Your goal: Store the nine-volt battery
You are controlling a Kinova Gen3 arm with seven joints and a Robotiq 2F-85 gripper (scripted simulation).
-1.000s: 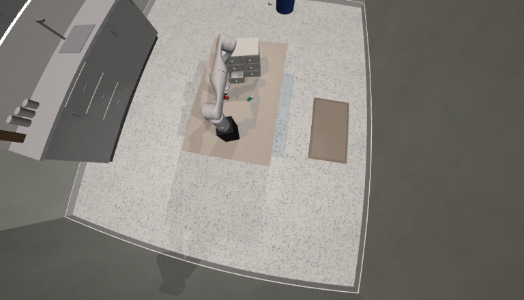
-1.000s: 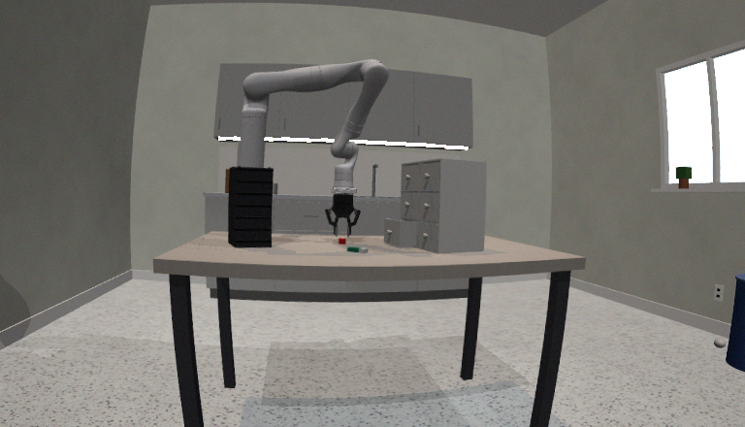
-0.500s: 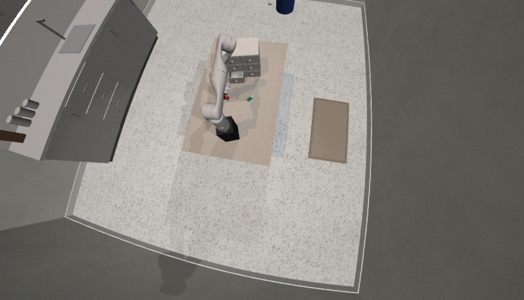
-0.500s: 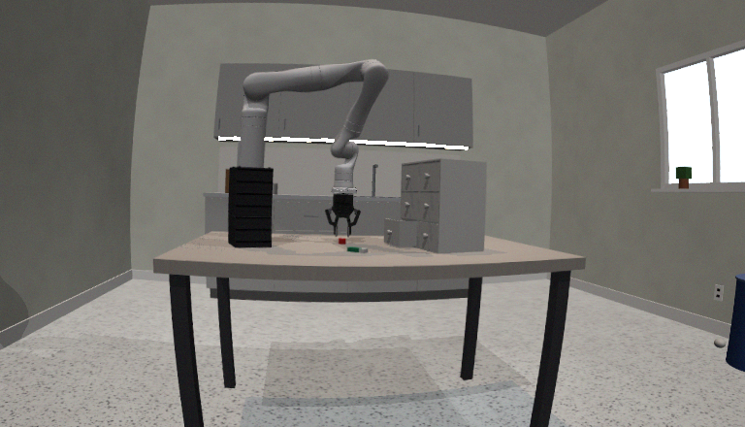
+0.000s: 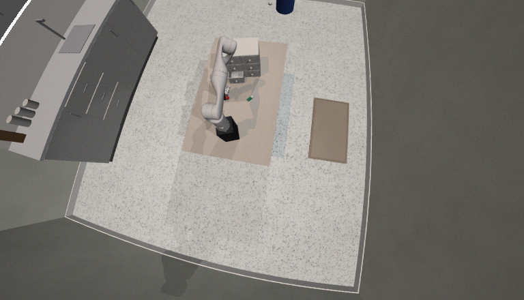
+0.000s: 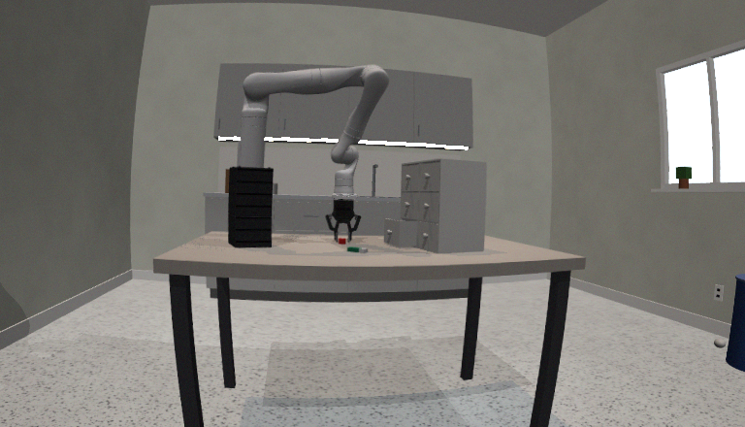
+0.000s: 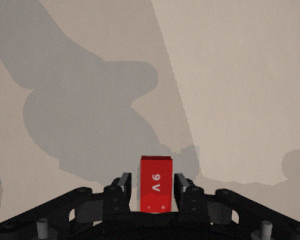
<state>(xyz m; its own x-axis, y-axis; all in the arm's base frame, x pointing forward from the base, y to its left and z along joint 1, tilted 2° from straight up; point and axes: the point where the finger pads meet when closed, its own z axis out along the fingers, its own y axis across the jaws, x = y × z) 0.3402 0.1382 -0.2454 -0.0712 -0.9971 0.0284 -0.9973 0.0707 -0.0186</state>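
The small red block lies 10 mm to the left of my hand and 10 mm below it. Also, from my hand: green-and-white piece (240 mm to the right, 40 mm ahead, 20 mm below); then drawer (250 mm ahead, 50 mm to the right, 10 mm above).
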